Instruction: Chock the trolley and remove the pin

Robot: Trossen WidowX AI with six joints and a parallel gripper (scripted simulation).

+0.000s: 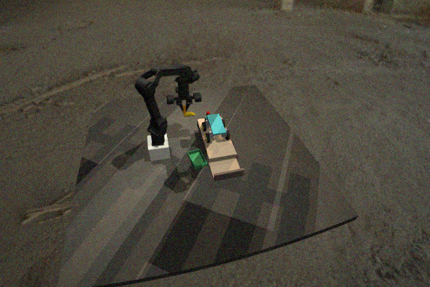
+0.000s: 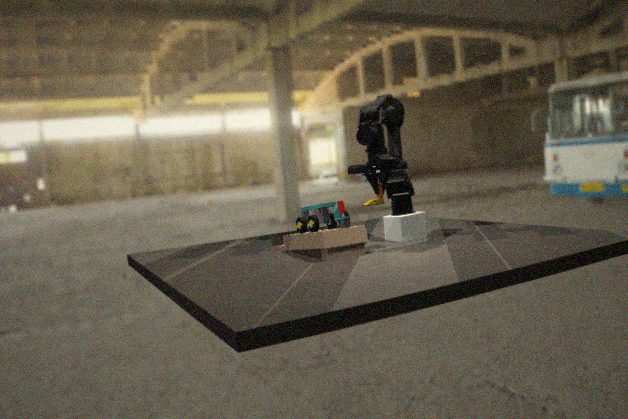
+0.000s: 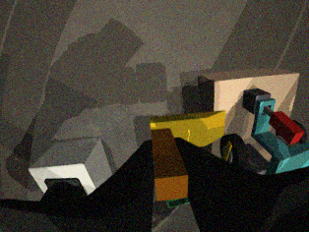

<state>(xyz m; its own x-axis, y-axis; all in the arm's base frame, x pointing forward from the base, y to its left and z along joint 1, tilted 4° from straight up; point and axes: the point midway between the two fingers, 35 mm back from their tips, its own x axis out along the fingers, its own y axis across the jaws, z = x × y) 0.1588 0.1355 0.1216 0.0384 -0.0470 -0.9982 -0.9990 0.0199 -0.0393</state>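
Right now my gripper tip is 20 mm short of the yellow chock and 10 mm above it. The rest, counted from my gripper tip: red-headed stop pin (130 mm ahead, 10 mm to the right, 40 mm below); then teal trolley (160 mm ahead, 110 mm to the right, 60 mm below); then tan ramp (160 mm ahead, 120 mm to the right, 130 mm below).
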